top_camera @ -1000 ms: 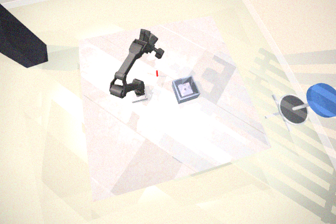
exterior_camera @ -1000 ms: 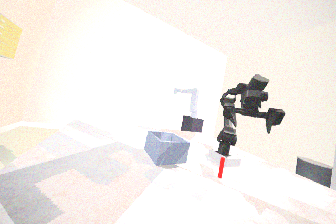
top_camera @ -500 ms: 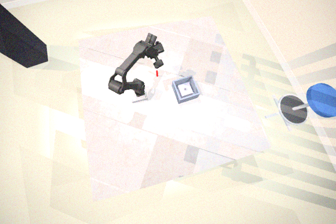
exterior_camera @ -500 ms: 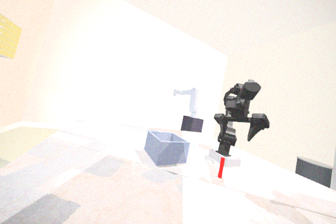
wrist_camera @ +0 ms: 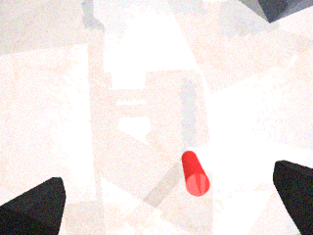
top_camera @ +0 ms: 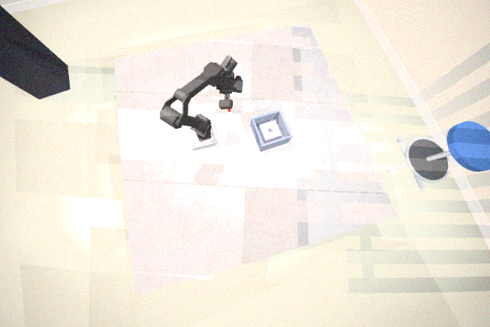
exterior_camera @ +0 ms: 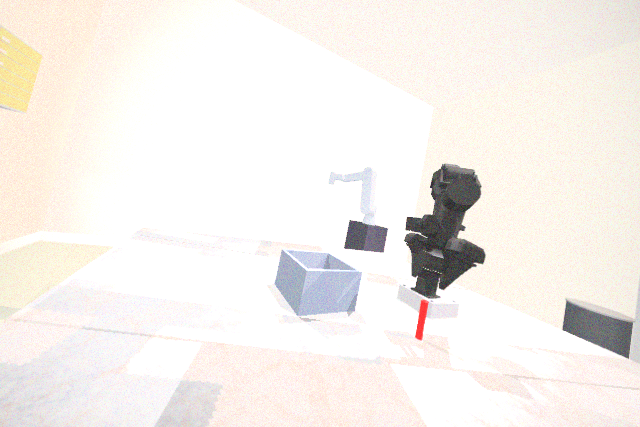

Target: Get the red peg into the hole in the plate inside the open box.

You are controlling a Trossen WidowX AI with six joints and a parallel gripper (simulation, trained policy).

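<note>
Right now my gripper tip is 80 mm above the red peg, 20 mm past it and 10 mm to the left of it. From my gripper tip the other things lie so: grey-blue box: 210 mm to the right, 130 mm ahead, 100 mm below.
</note>
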